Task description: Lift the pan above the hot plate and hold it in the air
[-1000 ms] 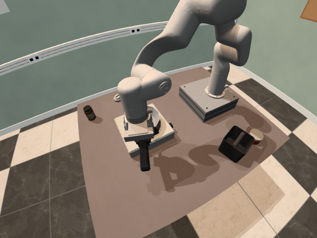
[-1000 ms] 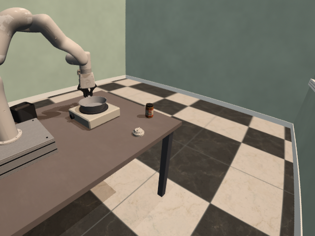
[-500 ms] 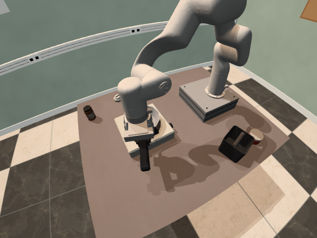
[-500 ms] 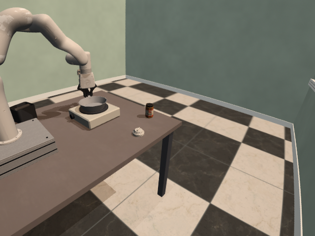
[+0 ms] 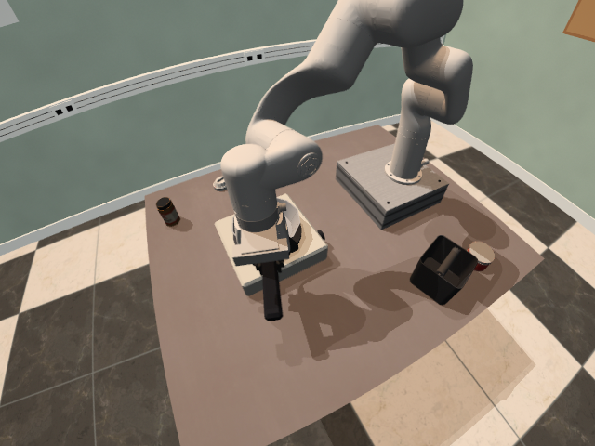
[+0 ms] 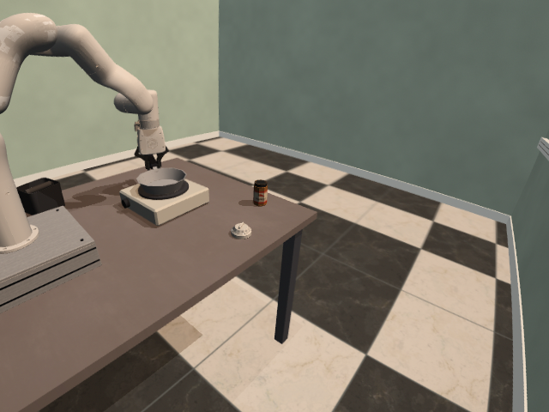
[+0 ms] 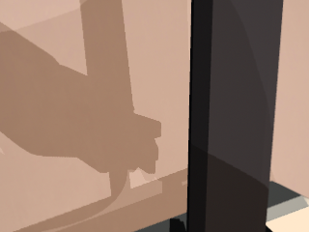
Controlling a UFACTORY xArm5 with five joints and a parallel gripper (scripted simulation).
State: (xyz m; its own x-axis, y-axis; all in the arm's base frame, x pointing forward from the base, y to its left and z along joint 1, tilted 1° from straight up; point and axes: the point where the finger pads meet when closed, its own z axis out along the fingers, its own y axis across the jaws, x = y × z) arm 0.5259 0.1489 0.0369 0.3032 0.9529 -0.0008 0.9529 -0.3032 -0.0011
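Now: the pan 70 mm to the right of my hand, 20 mm behind it and 10 mm below it. From my hand the other things lie so: cream hot plate 130 mm to the right, 80 mm below, 60 mm behind; then white round thing 470 mm to the right, 110 mm below, 20 mm ahead.
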